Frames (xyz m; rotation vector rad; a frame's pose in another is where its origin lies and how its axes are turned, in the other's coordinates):
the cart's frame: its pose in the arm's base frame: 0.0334 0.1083 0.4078 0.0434 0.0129 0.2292
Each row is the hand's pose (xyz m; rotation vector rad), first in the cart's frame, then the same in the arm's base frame.
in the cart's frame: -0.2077 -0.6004 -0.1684 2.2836 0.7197 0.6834
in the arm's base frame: -0.0356 -0.5161 0.2145 2.2671 0.9922 0.7965
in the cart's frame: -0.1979 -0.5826 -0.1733 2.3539 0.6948 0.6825
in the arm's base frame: -0.0302 -0.4963 0.2103 2.3411 0.9750 0.7876
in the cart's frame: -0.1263 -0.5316 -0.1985 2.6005 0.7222 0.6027
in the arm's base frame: 0.0275 -0.4294 0.1868 2.5823 1.0316 0.6751
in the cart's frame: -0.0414 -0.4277 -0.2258 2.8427 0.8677 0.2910
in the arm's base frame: 0.0861 -0.3079 0.1635 2.7876 1.2065 0.3226
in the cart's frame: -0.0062 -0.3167 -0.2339 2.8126 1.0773 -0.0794
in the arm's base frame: 0.0951 -0.1915 0.1601 2.7064 1.4114 -0.0521
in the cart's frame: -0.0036 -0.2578 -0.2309 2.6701 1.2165 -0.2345
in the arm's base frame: 0.0843 -0.1337 0.1657 2.5381 1.5328 -0.1919
